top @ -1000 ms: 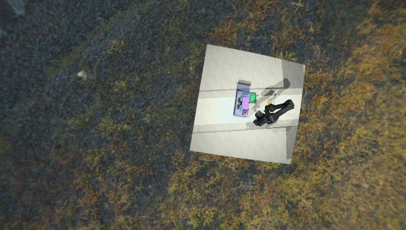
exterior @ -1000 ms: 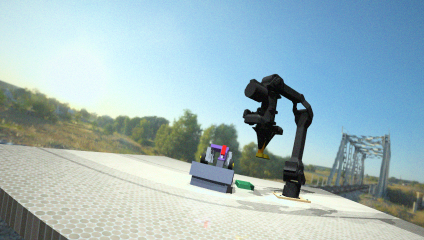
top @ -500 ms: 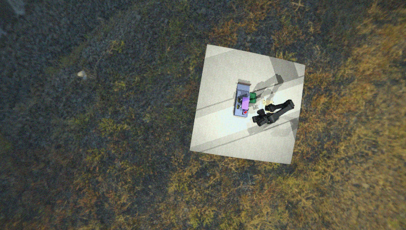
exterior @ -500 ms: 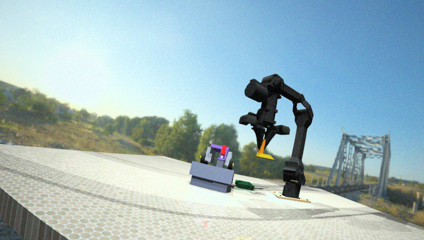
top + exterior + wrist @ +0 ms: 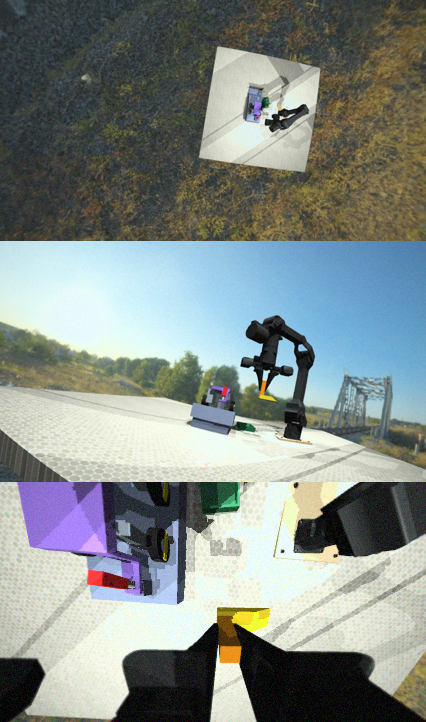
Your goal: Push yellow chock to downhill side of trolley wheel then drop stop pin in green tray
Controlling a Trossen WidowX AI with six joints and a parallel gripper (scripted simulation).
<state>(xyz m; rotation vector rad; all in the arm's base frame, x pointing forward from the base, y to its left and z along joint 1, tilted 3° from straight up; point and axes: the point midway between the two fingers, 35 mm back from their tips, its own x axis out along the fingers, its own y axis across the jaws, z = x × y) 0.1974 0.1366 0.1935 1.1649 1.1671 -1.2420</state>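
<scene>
Now: gripper tip 130 mm short of the red-headed stop pin, 50 mm above it and 30 mm to the left of it. Also, from my gripper tip: yellow chock (20 mm behind, 10 mm below); grey-blue ramp (140 mm ahead, 130 mm to the right, 130 mm below); purple trolley (140 mm ahead, 130 mm to the right, 70 mm below).
</scene>
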